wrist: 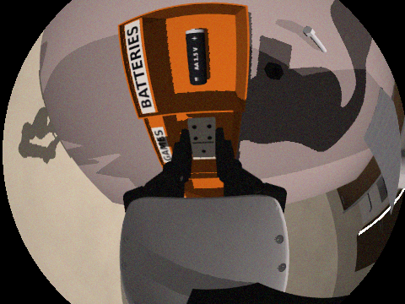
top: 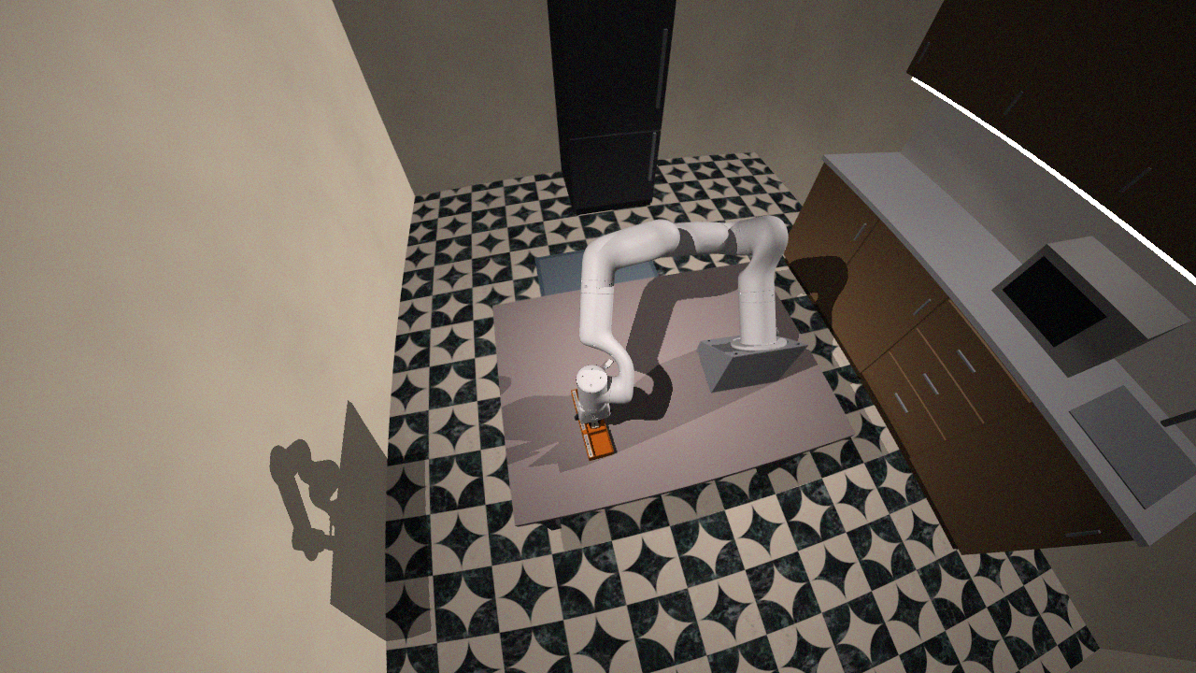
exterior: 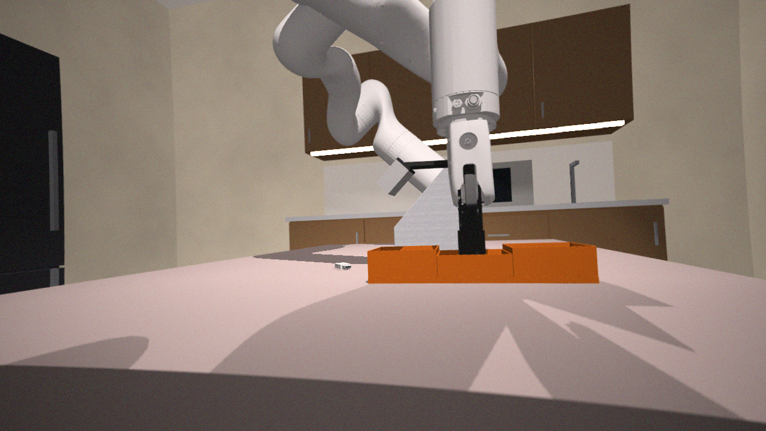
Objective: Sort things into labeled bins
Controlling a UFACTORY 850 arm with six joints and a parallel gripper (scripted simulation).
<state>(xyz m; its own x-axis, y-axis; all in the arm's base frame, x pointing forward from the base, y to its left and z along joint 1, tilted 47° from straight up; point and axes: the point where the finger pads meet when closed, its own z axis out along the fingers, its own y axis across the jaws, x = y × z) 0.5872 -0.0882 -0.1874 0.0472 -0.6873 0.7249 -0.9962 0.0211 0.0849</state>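
The joined orange bins is 10 mm ahead of my hand and 20 mm below it. Round my hand: black battery 80 mm to the right, 30 mm below; black nut 70 mm behind, 80 mm to the right, 40 mm below; white domino 20 mm below.
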